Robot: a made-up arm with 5 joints. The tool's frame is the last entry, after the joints. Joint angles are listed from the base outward. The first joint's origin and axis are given. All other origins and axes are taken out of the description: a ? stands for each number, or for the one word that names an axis. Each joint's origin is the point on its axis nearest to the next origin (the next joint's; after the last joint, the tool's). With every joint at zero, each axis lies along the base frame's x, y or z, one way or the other. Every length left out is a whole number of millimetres.
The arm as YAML. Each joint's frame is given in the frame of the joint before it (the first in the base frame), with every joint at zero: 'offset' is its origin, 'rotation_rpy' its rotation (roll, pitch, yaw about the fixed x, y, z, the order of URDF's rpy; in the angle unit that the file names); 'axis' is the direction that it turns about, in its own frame. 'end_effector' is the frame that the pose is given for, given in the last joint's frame.
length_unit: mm
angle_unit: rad
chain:
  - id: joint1
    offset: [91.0, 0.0, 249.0]
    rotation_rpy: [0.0, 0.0, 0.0]
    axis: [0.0, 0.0, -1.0]
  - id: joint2
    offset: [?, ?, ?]
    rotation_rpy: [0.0, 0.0, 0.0]
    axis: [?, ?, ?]
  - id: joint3
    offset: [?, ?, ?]
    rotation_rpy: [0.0, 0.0, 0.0]
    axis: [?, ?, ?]
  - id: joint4
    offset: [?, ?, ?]
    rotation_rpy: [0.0, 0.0, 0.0]
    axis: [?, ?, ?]
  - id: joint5
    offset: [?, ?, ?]
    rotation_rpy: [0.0, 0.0, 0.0]
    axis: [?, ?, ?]
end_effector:
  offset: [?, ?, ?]
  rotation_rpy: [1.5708, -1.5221, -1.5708]
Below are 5 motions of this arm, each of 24 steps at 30 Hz.
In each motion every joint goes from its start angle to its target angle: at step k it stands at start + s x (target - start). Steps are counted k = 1, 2, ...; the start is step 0. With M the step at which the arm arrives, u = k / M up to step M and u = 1 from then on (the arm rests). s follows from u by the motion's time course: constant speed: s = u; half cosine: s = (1 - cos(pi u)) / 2; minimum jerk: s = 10 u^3 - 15 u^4 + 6 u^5.
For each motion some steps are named. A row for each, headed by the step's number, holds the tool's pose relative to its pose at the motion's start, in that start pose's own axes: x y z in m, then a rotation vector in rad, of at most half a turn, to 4 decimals.
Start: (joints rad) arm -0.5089 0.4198 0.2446 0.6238 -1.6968
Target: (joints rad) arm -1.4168 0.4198 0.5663 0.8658 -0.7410
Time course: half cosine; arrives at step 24
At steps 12, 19, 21, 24:
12: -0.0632 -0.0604 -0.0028 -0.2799 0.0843 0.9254
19: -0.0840 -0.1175 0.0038 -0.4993 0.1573 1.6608
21: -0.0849 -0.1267 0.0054 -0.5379 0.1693 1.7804
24: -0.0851 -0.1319 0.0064 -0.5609 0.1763 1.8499

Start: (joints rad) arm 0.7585 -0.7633 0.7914 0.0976 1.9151
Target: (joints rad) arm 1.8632 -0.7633 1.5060 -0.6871 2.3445
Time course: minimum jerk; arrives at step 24
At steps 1, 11, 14, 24:
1: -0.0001 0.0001 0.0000 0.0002 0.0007 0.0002
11: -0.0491 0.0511 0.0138 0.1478 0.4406 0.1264
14: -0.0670 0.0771 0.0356 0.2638 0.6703 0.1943
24: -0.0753 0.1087 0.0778 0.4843 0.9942 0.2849

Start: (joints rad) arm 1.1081 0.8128 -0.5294 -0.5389 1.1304
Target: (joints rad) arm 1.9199 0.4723 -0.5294 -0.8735 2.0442
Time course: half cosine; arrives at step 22
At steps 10, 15, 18, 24:
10: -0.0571 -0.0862 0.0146 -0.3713 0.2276 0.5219
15: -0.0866 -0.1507 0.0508 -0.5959 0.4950 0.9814
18: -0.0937 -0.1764 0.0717 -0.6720 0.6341 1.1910
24: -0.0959 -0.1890 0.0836 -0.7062 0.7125 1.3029

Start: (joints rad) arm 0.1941 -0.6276 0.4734 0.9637 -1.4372
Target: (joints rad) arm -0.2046 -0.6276 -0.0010 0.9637 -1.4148
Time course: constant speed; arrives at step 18
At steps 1, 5, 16, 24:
1: -0.0027 0.0033 0.0027 0.0276 0.0132 0.0171
5: -0.0138 0.0151 0.0145 0.1383 0.0697 0.0812
16: -0.0418 0.0370 0.0562 0.4435 0.2542 0.2207
24: -0.0459 0.0393 0.0649 0.4986 0.2920 0.2397

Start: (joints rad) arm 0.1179 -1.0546 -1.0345 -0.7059 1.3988
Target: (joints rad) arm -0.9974 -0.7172 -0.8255 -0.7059 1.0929
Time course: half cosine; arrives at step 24
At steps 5, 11, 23, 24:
5: -0.0201 0.0074 0.0064 0.0297 0.1175 -0.0738
11: -0.0676 0.0362 0.0401 0.1006 0.4840 -0.3484
23: -0.0781 0.0898 0.1066 0.1221 1.0508 -0.9273
24: -0.0779 0.0902 0.1070 0.1217 1.0548 -0.9322

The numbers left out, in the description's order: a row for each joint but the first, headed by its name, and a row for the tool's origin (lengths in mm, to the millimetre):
joint2: xyz 22.0 3.0 0.0, axis 0.0 1.0 0.0
joint3: xyz 25.0 0.0 100.0, axis 0.0 1.0 0.0
joint4: xyz 115.0 0.0 4.0, axis 0.0 1.0 0.0
joint5: xyz 56.0 0.0 0.0, axis -1.0 0.0 0.0
tool: xyz 0.0 0.0 0.0

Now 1 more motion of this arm.
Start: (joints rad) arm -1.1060 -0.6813 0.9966 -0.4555 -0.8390
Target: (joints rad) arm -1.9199 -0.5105 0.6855 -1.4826 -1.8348
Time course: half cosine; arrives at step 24
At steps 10, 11, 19, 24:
10: -0.0129 0.0515 0.0039 0.5178 0.0453 -0.4669
11: -0.0148 0.0598 0.0068 0.6046 0.0699 -0.5569
19: -0.0212 0.1079 0.0417 1.1881 0.3744 -1.2516
24: -0.0209 0.1150 0.0517 1.3078 0.4697 -1.4126

